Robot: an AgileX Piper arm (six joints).
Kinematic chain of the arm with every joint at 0, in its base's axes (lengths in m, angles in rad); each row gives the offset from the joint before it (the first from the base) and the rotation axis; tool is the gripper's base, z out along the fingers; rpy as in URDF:
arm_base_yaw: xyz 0 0 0.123 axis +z
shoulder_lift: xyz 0 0 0 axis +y
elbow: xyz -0.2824 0 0.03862 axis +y
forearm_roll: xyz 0.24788 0 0.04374 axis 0.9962 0 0.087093
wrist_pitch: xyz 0 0 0 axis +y
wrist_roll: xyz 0.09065 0 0.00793 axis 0.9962 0 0.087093
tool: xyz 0 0 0 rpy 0 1.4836 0
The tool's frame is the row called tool.
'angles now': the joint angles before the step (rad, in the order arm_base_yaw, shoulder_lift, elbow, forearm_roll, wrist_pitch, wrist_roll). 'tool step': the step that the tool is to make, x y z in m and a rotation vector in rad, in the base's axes. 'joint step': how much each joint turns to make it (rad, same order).
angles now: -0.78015 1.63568 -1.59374 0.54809 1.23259 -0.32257
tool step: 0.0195 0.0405 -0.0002 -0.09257 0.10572 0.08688
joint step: 0.16828 -0.01925 -0.00005 -0.17249 0.00404 0.08889
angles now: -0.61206 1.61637 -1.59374 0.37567 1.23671 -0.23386
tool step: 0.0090 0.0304 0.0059 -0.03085 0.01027 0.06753
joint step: 0.10314 -0.02222 0.00013 -0.04666 0.00208 0.03813
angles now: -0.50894 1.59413 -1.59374 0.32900 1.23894 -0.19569
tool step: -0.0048 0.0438 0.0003 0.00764 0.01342 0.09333
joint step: 0.11973 -0.07035 0.07701 -0.01073 -0.00010 0.02941
